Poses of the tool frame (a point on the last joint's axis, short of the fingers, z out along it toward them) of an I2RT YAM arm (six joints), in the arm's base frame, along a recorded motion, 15 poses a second.
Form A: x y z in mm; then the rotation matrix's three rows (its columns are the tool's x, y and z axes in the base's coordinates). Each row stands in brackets.
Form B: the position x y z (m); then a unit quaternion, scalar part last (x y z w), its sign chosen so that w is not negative. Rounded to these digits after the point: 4 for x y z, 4 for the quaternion.
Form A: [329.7 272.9 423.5], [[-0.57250 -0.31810 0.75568], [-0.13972 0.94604 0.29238], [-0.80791 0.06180 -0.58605]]
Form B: 0.3297 0.2729 0.4235 -0.1299 0.8810 0.1005 0.4437
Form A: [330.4 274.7 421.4], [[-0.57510 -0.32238 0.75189], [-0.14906 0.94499 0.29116], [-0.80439 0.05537 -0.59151]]
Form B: 0.3304 0.2747 0.4214 -0.1336 0.8820 0.0982 0.4411
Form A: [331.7 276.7 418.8], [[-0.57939 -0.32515 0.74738], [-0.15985 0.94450 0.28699], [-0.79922 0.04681 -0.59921]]
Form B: 0.3317 0.2767 0.4188 -0.1372 0.8836 0.0944 0.4376
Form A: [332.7 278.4 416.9], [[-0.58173 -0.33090 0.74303], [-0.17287 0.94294 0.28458], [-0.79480 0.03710 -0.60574]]
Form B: 0.3327 0.2784 0.4169 -0.1424 0.8846 0.0909 0.4346
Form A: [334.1 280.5 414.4], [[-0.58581 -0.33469 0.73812], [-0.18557 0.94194 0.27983], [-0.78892 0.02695 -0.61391]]
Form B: 0.3341 0.2805 0.4144 -0.1468 0.8862 0.0865 0.4308
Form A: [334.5 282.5 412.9], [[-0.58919 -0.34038 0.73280], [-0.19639 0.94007 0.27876], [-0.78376 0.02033 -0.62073]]
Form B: 0.3345 0.2825 0.4129 -0.1512 0.8874 0.0843 0.4272
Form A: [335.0 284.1 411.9], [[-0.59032 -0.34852 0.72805], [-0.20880 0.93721 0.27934], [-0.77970 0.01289 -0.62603]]
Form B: 0.3350 0.2841 0.4119 -0.1569 0.8879 0.0823 0.4245
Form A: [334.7 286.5 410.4], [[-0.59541 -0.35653 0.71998], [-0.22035 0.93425 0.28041], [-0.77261 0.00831 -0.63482]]
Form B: 0.3347 0.2865 0.4104 -0.1621 0.8894 0.0812 0.4195
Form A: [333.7 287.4 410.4], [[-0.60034 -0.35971 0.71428], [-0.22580 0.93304 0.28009], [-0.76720 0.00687 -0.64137]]
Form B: 0.3337 0.2874 0.4104 -0.1643 0.8909 0.0805 0.4157
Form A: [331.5 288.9 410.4], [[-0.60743 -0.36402 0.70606], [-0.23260 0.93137 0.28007], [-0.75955 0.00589 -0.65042]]
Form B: 0.3315 0.2889 0.4104 -0.1670 0.8929 0.0801 0.4103
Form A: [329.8 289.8 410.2], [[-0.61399 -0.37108 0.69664], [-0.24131 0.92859 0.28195], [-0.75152 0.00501 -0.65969]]
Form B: 0.3298 0.2898 0.4102 -0.1711 0.8947 0.0802 0.4046
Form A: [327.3 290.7 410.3], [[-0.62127 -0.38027 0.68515], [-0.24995 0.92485 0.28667], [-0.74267 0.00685 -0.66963]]
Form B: 0.3273 0.2907 0.4103 -0.1757 0.8966 0.0818 0.3981
